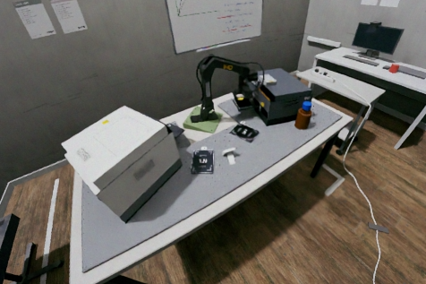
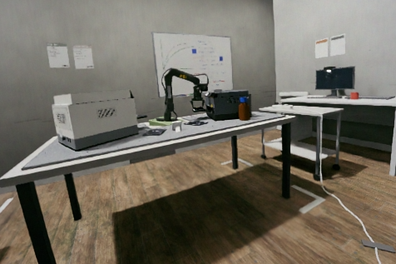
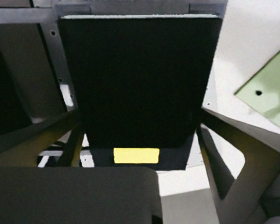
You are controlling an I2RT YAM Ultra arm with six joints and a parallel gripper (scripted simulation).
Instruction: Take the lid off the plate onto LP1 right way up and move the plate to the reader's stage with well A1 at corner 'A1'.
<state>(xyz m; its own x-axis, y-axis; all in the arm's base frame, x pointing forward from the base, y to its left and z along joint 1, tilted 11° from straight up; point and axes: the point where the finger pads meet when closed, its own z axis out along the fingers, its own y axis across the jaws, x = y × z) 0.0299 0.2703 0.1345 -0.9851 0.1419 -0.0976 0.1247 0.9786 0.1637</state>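
Right now the plate is 10 mm below my hand. The rest, counted from my hand: black lid right at my hand; then brown capped bottle 310 mm ahead, 300 mm to the left, 10 mm above.
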